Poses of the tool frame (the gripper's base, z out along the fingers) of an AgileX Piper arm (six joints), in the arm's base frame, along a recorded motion.
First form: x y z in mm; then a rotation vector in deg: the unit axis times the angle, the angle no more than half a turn.
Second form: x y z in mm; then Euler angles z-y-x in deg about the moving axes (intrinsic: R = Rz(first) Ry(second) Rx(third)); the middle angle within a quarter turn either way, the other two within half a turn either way. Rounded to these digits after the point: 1 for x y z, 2 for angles.
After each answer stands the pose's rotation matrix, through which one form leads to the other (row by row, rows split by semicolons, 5 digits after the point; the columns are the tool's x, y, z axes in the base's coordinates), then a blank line. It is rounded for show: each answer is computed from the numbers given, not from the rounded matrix.
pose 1, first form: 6.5, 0.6, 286.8, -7.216, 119.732, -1.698
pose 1, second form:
6.5, 0.6, 286.8, -168.30, 59.70, -171.65
-0.49399 -0.07776 0.86598; -0.10228 0.99427 0.03093; -0.86343 -0.07330 -0.49911

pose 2, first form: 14.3, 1.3, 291.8, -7.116, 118.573, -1.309
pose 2, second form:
14.3, 1.3, 291.8, -168.35, 60.90, -171.87
-0.47634 -0.07893 0.87571; -0.09825 0.99450 0.03620; -0.87376 -0.06879 -0.48148

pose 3, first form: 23.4, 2.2, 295.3, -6.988, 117.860, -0.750
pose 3, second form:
23.4, 2.2, 295.3, -168.76, 61.67, -172.55
-0.46539 -0.08128 0.88137; -0.09249 0.99479 0.04290; -0.88026 -0.06155 -0.47048

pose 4, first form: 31.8, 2.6, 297.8, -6.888, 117.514, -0.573
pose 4, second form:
31.8, 2.6, 297.8, -168.95, 62.04, -172.78
-0.46009 -0.08127 0.88414; -0.08989 0.99495 0.04468; -0.88331 -0.05892 -0.46507

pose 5, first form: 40.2, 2.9, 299.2, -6.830, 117.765, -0.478
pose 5, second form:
40.2, 2.9, 299.2, -169.20, 61.81, -173.06
-0.46399 -0.08133 0.88210; -0.08848 0.99505 0.04520; -0.88141 -0.05708 -0.46889

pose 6, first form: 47.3, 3.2, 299.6, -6.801, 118.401, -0.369
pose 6, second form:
47.3, 3.2, 299.6, -169.55, 61.20, -173.45
-0.47378 -0.08192 0.87682; -0.08739 0.99512 0.04576; -0.87630 -0.05494 -0.47863

